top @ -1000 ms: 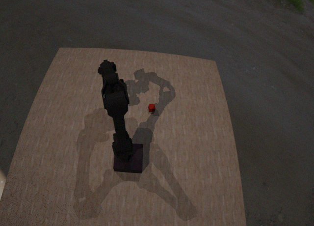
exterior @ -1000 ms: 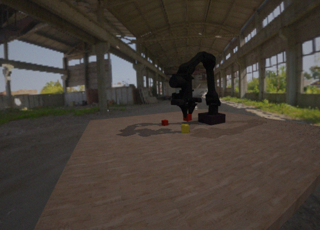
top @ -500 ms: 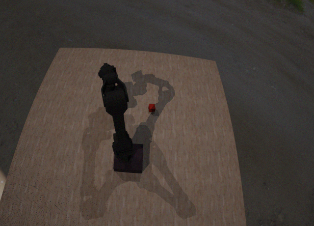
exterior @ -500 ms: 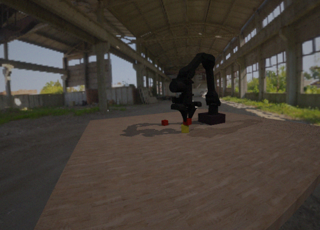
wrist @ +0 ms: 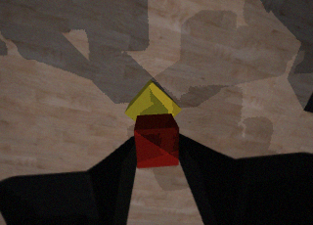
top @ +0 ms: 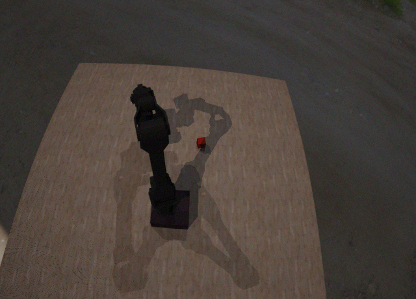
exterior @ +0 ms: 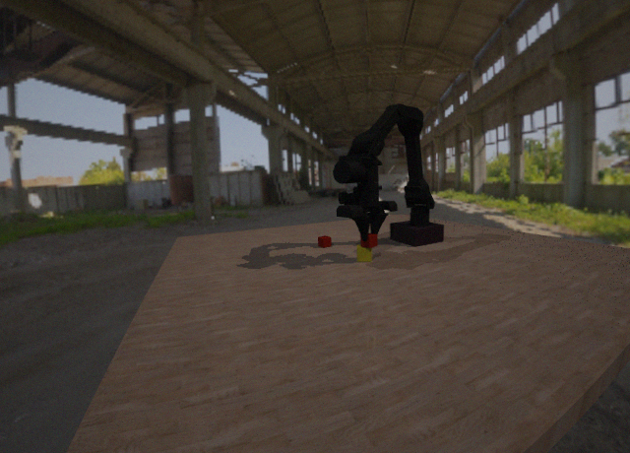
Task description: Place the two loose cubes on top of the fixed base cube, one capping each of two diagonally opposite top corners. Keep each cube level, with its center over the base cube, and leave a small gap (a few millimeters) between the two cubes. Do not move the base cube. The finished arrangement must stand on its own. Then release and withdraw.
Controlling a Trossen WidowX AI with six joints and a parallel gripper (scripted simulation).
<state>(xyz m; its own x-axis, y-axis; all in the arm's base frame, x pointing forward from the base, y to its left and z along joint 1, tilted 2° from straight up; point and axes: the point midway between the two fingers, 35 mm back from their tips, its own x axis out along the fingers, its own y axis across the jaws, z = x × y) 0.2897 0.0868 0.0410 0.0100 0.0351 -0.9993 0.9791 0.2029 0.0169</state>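
My gripper tip is 20 mm to the left of the yellow cube and 40 mm above it.
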